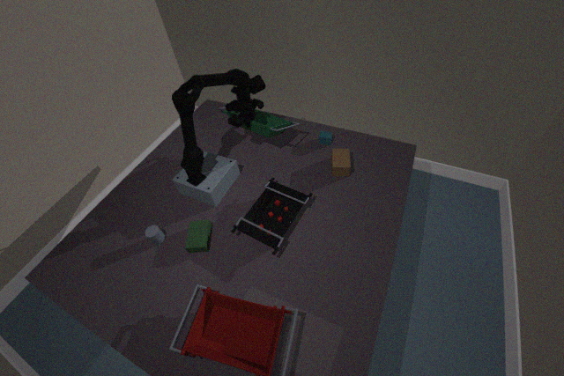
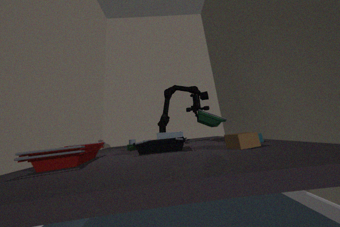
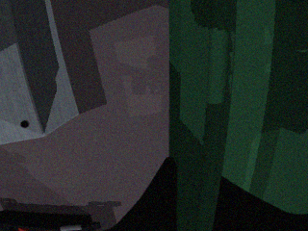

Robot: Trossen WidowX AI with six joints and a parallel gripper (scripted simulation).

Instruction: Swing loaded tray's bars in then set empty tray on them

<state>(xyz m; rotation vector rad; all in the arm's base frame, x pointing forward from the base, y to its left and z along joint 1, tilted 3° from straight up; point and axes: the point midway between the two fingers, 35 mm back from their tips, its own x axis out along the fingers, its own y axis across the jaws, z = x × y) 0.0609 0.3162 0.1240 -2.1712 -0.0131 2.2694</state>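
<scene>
Right now my gripper tip is 80 mm to the right of the green tray. Also, from my gripper tip: orange block 410 mm ahead, 150 mm below, 140 mm to the left; then teal block 270 mm ahead, 260 mm to the left, 160 mm below; then green block 490 mm to the right, 160 mm below, 100 mm ahead.
</scene>
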